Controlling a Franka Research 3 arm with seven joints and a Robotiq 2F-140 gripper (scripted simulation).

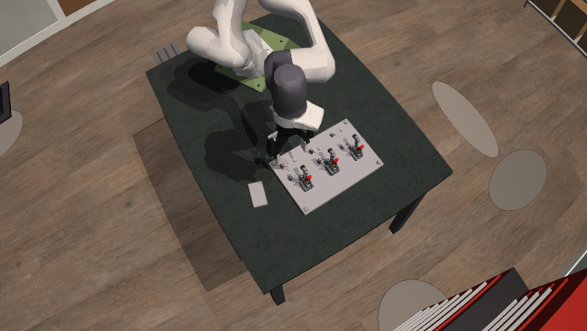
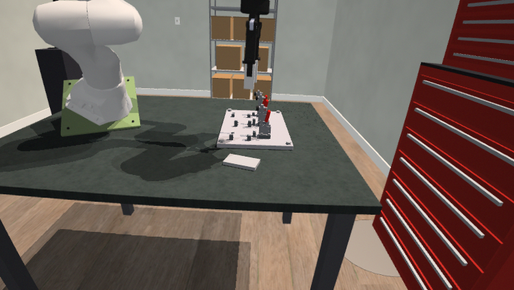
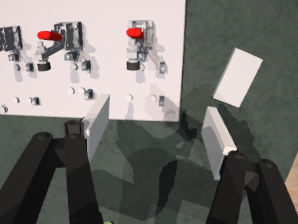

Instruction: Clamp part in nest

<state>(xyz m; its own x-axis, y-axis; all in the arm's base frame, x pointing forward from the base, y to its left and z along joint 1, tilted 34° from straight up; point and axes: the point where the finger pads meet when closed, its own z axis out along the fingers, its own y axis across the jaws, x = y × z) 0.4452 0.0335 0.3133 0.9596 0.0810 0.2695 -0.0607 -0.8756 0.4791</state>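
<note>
Right now the part is 21 cm below my hand, 13 cm to the right of it and 1 cm behind it. Also, from my hand: light grey fixture plate: 21 cm below, 14 cm to the left, 2 cm ahead; then clamp: 25 cm to the left, 16 cm below, 4 cm ahead.
</note>
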